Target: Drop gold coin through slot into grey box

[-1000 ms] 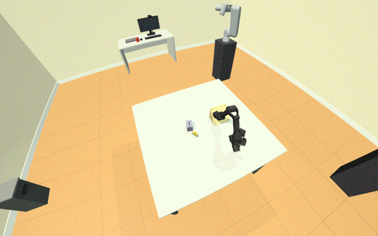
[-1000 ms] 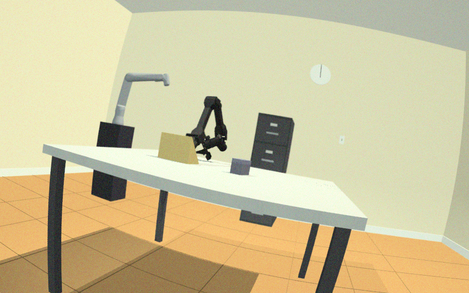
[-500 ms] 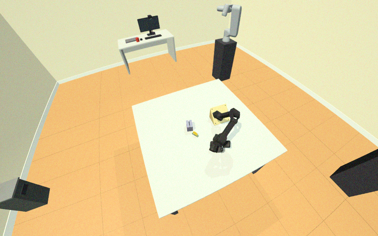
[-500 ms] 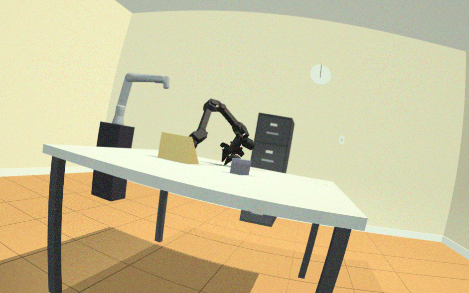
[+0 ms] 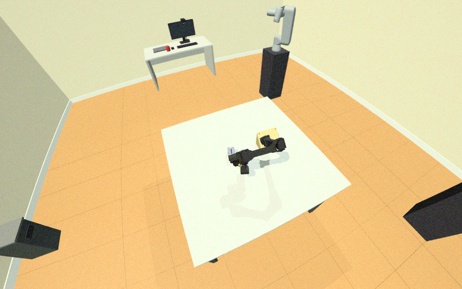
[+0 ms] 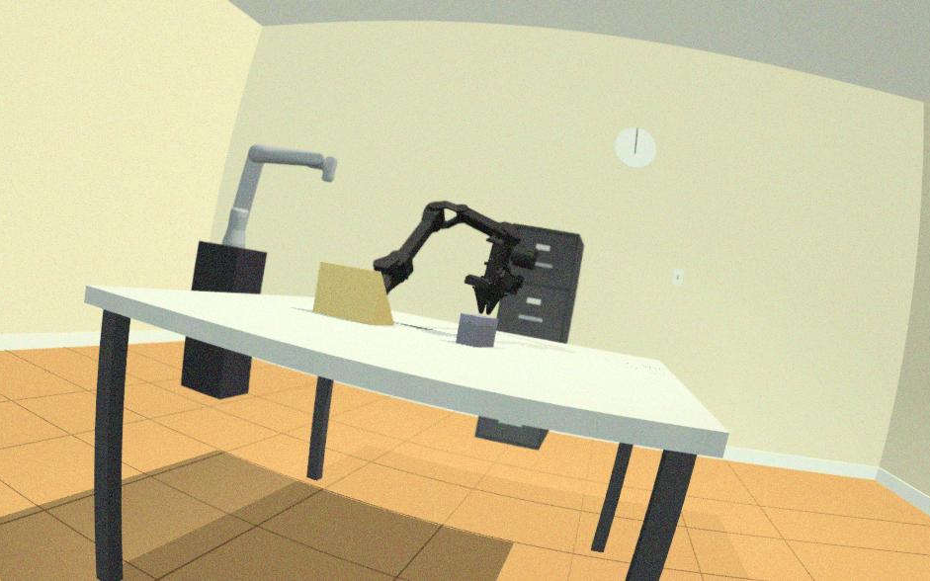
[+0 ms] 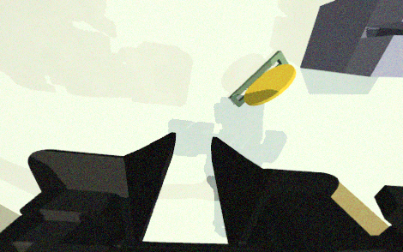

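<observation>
Now: the gold coin 90 mm to the right of my gripper tip, 50 mm below it and 10 mm ahead of it.
</observation>
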